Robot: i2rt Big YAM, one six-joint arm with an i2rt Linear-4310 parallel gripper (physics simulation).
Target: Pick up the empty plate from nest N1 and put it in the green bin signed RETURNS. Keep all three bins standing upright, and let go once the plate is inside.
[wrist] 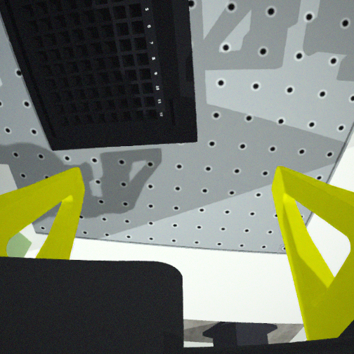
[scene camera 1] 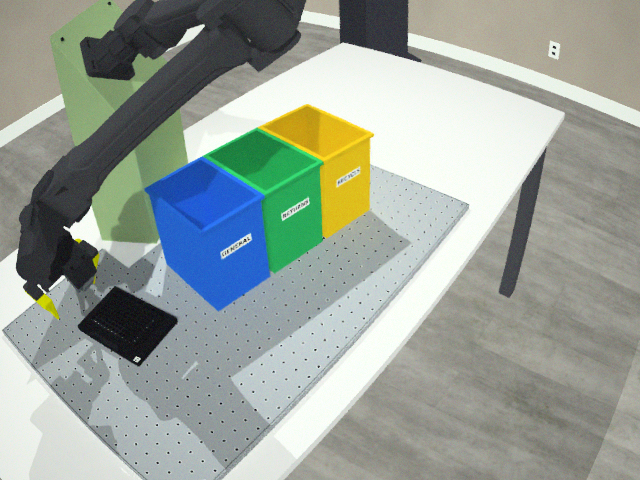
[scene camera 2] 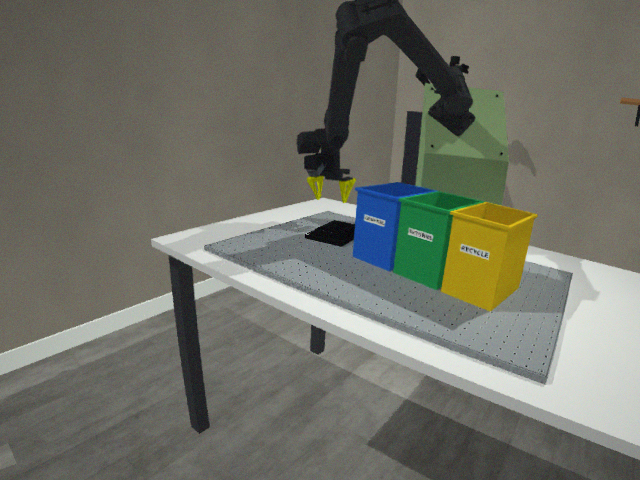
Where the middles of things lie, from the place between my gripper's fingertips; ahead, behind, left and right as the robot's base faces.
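Positions relative to my hand: black plate (scene camera 1: pixel 126 321), 7 cm below, 2 cm ahead, 7 cm to the left; green returns bin (scene camera 1: pixel 289 177), 7 cm behind, 40 cm to the left; blue general bin (scene camera 1: pixel 210 223), 3 cm behind, 28 cm to the left; yellow recycle bin (scene camera 2: pixel 488 244), 11 cm behind, 53 cm to the left. Going by their middles, the black plate is the nearest to my hand of the things named here, and the yellow recycle bin the farthest from it.
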